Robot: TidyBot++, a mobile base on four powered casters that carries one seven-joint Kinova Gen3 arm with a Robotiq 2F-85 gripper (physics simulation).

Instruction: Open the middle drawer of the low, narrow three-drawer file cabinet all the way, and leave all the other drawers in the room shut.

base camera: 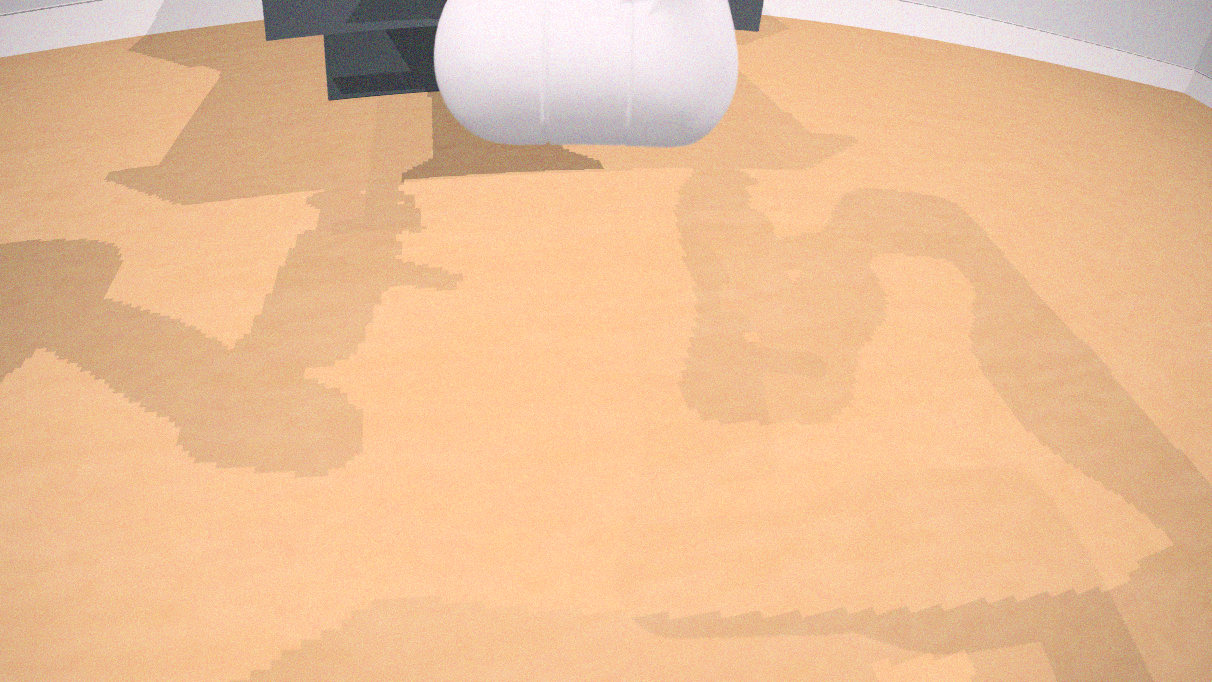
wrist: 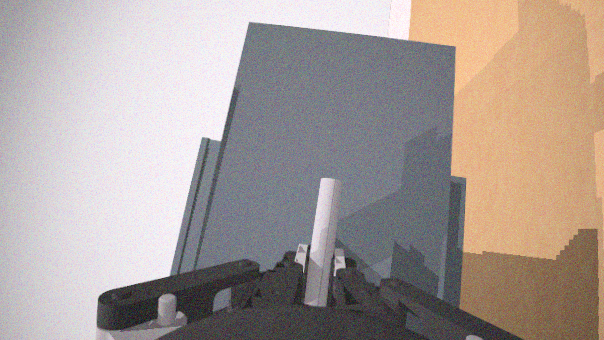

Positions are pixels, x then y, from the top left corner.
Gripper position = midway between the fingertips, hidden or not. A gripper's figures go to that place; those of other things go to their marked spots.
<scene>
My gripper (wrist: 319, 262) is 18 cm from the lens. A drawer (wrist: 332, 139): 19 cm from the lens.
</scene>
